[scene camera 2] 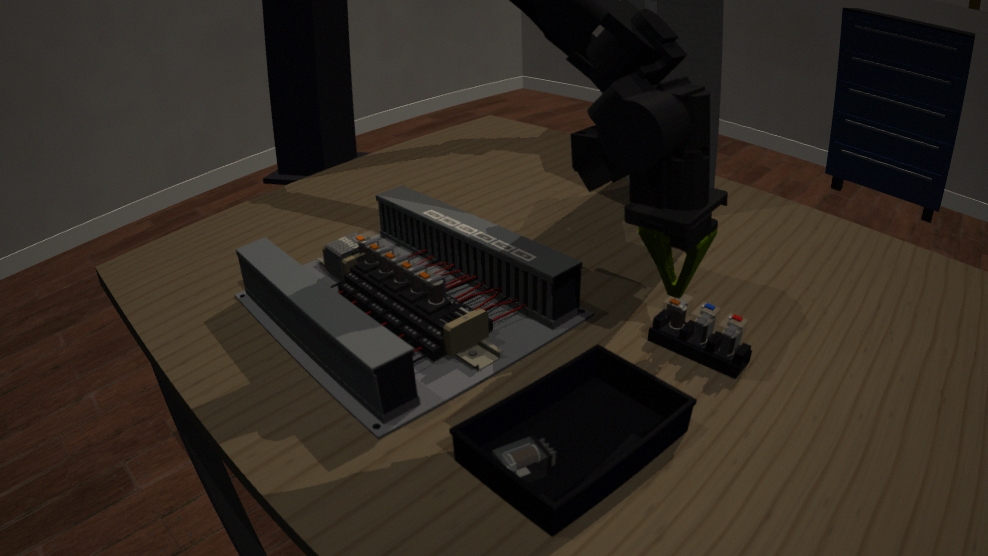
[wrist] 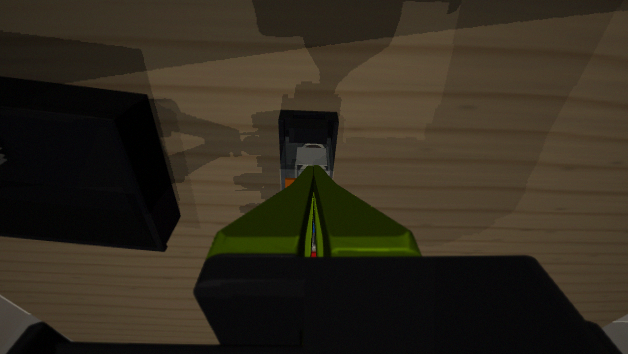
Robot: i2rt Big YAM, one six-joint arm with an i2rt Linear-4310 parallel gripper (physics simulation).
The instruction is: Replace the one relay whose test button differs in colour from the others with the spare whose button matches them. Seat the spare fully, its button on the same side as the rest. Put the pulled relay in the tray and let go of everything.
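Frame: origin at the arm's base, x ahead, y left, z up, level; centimetres.
Seen in the pictures: gripper, fingertip midpoint: [scene camera 2: 674,295] [wrist: 313,175].
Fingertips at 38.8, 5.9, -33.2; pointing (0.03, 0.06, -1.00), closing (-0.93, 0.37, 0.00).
Observation:
Pixels of each thing's top centre, then the offset from my fingertips to it, as dx, dy, dz.
- orange-button spare, middle of its top: [wrist: 306,187] [scene camera 2: 679,298] +0.6, +0.5, +0.2
- black holder, middle of its top: [wrist: 306,197] [scene camera 2: 702,331] +1.9, +3.4, -2.4
- blue-button spare, middle of its top: [scene camera 2: 706,309] +1.9, +3.4, +0.2
- red-button spare, middle of its top: [scene camera 2: 734,321] +3.2, +6.3, +0.2
- relay, middle of its top: [scene camera 2: 525,451] +21.9, -8.4, -2.3
- black tray, middle of its top: [scene camera 2: 579,416] [wrist: 9,186] +18.1, -5.2, -1.2
- grey panel, middle of its top: [scene camera 2: 394,298] +2.9, -28.7, -3.6
- beige end block, middle of its top: [scene camera 2: 465,317] +8.3, -18.3, -0.6
My gripper [scene camera 2: 675,293] [wrist: 313,175] is shut and empty, its tips just above the orange-button spare [scene camera 2: 677,314] [wrist: 312,157]. That spare stands upright at one end of the black holder [scene camera 2: 692,355] [wrist: 308,116], beside the blue-button spare [scene camera 2: 704,327] and the red-button spare [scene camera 2: 732,337]. In the wrist view the fingers hide most of the spares. In the scene view, a relay [scene camera 2: 523,455] lies on its side in the black tray [scene camera 2: 500,482] [wrist: 142,170]; its button colour cannot be told. Several relays [scene camera 2: 436,291] with orange buttons stand in the socket row.
The socket row sits on a grey panel [scene camera 2: 442,401] between two grey wire ducts [scene camera 2: 324,311] [scene camera 2: 476,235], with red wires on one side. A beige end block [scene camera 2: 465,331] closes the row's near end. The tray stands between the panel and the table's front edge.

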